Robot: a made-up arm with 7 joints. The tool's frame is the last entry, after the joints.
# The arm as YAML. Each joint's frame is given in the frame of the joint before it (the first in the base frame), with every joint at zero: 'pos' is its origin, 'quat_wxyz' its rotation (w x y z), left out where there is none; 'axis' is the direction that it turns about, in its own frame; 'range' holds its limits. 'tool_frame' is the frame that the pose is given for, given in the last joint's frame.
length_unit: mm
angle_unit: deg
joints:
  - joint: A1
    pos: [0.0, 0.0, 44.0]
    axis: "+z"
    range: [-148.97, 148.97]
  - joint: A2
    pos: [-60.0, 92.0, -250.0]
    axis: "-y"
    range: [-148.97, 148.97]
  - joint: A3
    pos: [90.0, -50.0, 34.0]
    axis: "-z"
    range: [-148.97, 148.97]
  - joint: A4
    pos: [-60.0, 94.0, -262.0]
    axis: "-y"
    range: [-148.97, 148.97]
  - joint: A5
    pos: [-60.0, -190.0, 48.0]
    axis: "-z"
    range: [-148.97, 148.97]
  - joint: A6
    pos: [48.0, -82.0, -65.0]
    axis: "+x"
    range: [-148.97, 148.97]
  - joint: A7
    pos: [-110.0, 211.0, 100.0]
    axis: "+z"
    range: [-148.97, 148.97]
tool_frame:
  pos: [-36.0, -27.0, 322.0]
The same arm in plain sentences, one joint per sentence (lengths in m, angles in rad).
The arm has seven revolute joints in a row. What follows holds with every joint at zero, and every direction is one of the base frame's. Joint 1 lies 0.044 m along +z from the base frame's origin and rotates about +z, from -2.6 to 2.6 rad. Joint 2 lies 0.06 m along -x and 0.092 m along +y and 0.25 m along -z from joint 1 and rotates about -y, from -2.6 to 2.6 rad. Joint 3 lies 0.09 m along +x and 0.05 m along -y and 0.034 m along +z from joint 2 and rotates about -z, from -2.6 to 2.6 rad. Joint 4 lies 0.06 m along -x and 0.094 m along +y and 0.262 m along -z from joint 3 and rotates about -y, from -2.6 to 2.6 rad. Joint 5 lies 0.06 m along -x and 0.19 m along -y and 0.048 m along +z from joint 4 and rotates about -z, from -2.6 to 2.6 rad. Joint 6 lies 0.048 m along +x and 0.082 m along -y and 0.065 m along -z from joint 5 and rotates about +x, from -2.6 to 2.6 rad. Joint 7 lies 0.11 m along -x and 0.211 m along +y and 0.1 m along +z from joint 6 and rotates about +z, from -2.6 to 2.6 rad. The tool frame, which is the frame that the pose is given for, lies 0.036 m along -x and 0.027 m along -y and 0.322 m along +z from joint 7; its axes are parallel to the base frame's.
